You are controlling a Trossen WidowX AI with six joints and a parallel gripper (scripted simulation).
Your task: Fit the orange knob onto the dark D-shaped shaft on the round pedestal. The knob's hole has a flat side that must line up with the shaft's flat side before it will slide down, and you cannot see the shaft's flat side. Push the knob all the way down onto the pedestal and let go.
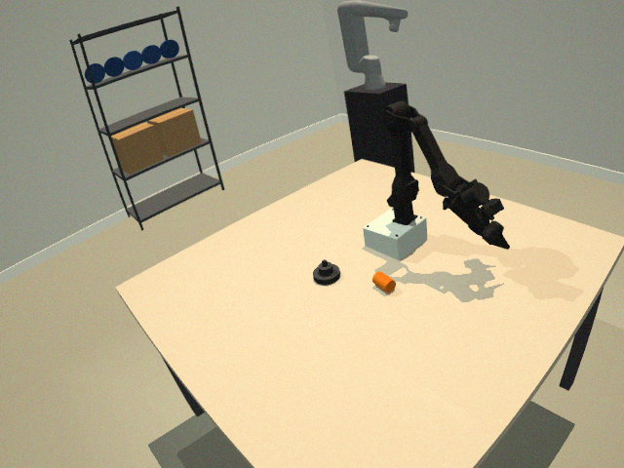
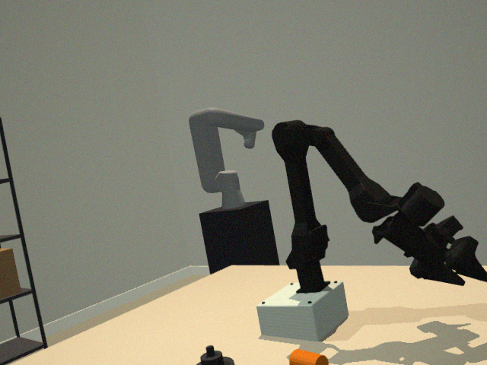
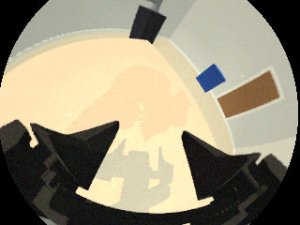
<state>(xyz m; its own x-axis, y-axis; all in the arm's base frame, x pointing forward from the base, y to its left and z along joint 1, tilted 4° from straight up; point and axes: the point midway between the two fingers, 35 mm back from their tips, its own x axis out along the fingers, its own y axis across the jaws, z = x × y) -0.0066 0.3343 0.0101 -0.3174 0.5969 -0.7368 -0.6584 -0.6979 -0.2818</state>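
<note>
My gripper tip is now 26 cm short of the orange knob, 26 cm to the left of it and 7 cm above it. From my gripper tip the other things lie so: dark round pedestal (31 cm ahead, 44 cm to the right, 6 cm below).
</note>
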